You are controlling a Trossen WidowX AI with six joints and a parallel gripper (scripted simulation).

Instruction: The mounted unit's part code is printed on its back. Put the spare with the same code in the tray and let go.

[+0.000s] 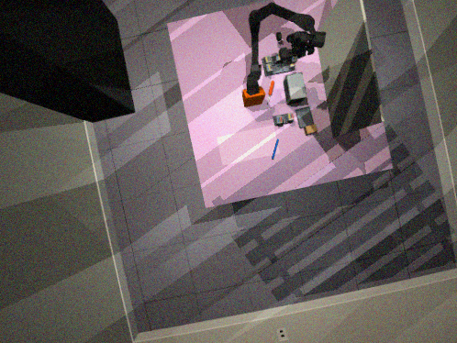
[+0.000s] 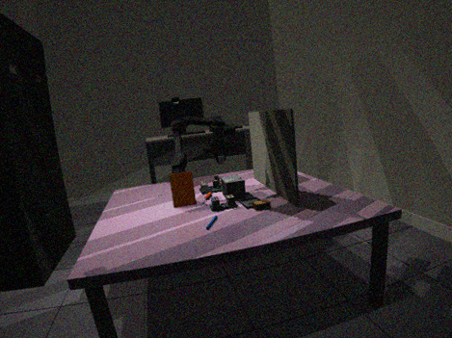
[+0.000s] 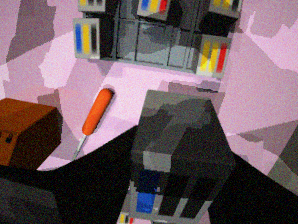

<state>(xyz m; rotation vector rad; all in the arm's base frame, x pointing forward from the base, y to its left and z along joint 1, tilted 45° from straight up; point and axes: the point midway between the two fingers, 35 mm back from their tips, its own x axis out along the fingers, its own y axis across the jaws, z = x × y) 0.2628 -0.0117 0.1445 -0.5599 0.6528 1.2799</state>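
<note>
Now: gripper tip 320 mm to the left of the grey tray, 170 mm above it and 20 mm short of it. From my gripper tip the other things lie so: blue pen: 460 mm to the right, 240 mm behind, 170 mm below; then upright panel: 230 mm ahead, 180 mm to the right, 50 mm above; then mounted unit: 130 mm below, 120 mm to the right, 10 mm ahead.
</note>
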